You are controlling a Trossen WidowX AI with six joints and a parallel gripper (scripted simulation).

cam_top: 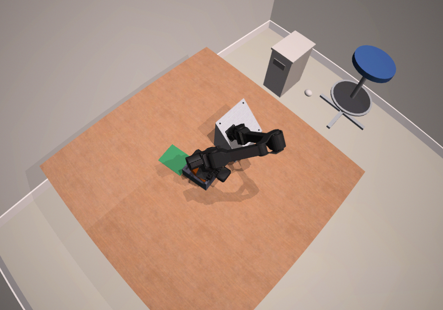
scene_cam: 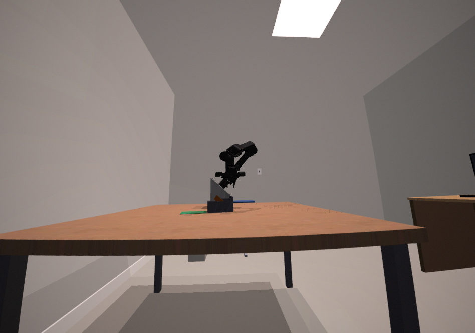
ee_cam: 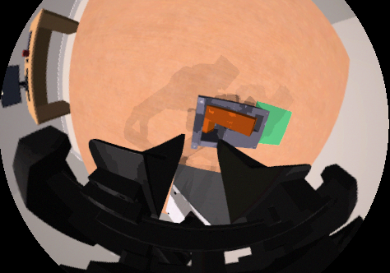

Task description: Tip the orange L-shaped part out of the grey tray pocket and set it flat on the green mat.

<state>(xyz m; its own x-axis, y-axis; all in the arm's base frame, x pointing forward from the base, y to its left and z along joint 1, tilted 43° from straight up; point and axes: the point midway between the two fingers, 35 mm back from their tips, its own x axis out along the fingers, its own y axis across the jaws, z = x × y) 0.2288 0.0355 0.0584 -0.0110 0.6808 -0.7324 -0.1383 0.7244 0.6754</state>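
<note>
My gripper tip is 40 mm to the left of the orange L-shaped part and 100 mm above it. Round my gripper tip: green mat (30 mm ahead, 220 mm to the right, 160 mm below).
</note>
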